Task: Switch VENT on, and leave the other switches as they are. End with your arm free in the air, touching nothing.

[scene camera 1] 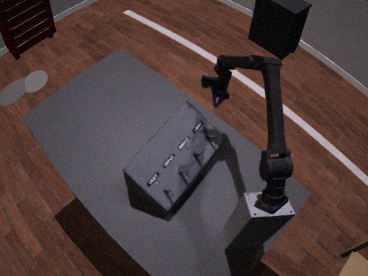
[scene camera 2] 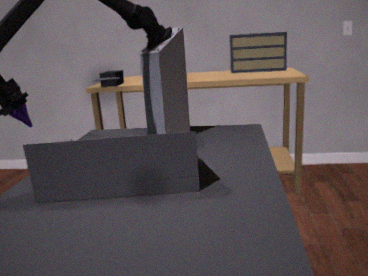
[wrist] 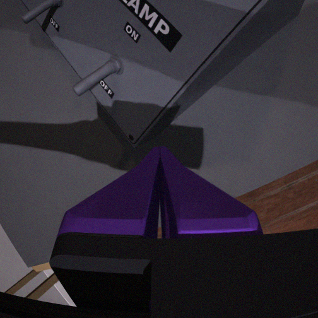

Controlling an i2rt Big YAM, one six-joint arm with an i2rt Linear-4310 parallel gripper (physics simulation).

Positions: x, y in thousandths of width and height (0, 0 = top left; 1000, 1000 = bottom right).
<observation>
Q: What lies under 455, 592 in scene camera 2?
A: A dark grey switch panel.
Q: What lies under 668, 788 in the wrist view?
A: My gripper.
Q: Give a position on a dark grey switch panel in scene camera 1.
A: At 425, 603
</observation>
